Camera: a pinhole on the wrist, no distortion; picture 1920 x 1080 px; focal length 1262.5 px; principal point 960.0 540.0 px. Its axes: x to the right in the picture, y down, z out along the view. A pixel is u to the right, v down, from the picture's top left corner.
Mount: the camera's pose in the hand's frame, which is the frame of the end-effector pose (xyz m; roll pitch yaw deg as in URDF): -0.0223 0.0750 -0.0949 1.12 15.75 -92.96
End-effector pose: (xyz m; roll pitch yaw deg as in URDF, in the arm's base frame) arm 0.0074 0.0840 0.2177 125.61 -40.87 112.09
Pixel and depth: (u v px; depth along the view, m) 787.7 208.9 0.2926
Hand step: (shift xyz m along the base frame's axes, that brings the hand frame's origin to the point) 0.1786 0.0438 -0.1323
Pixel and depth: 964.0 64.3 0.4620
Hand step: 0.2408 0.0909 -0.3162
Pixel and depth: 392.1 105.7 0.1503
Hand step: 0.1381 -0.0368 -0.0161
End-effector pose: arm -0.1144 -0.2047 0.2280 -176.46 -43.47 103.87
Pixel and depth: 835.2 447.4 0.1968
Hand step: 0.0247 0.0466 -0.1030
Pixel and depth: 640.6 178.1 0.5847
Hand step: -0.0122 0.2061 -0.5076
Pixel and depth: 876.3 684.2 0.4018
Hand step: -0.0794 0.2005 -0.2089
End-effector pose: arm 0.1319 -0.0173 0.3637 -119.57 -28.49 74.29
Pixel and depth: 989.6 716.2 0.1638
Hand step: -0.0341 0.0312 -0.0491
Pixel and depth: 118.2 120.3 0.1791
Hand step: -0.0185 0.0195 -0.1969
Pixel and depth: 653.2 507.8 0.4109
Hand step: -0.2275 0.1322 -0.2082
